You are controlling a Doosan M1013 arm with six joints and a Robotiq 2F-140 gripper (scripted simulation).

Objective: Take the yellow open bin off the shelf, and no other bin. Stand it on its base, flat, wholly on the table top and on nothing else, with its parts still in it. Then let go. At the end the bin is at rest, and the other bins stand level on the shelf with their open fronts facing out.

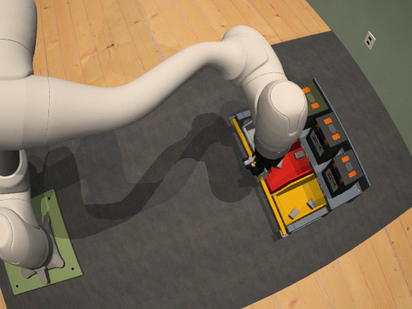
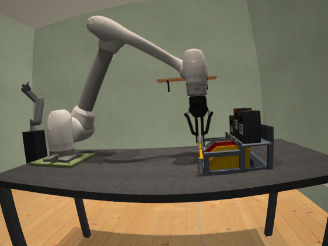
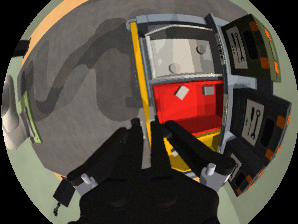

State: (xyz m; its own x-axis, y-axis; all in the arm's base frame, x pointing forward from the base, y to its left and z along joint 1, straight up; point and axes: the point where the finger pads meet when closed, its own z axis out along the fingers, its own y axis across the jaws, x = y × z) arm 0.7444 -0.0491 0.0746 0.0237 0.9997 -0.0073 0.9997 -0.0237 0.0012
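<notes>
Now: the yellow bar 3 cm below my hand. From my hand the other things lie so: yellow open bin: 10 cm ahead, 11 cm to the right, 5 cm below; grey bin: 11 cm ahead, 11 cm to the left, 5 cm below; red bin: 10 cm ahead, 5 cm below.
</notes>
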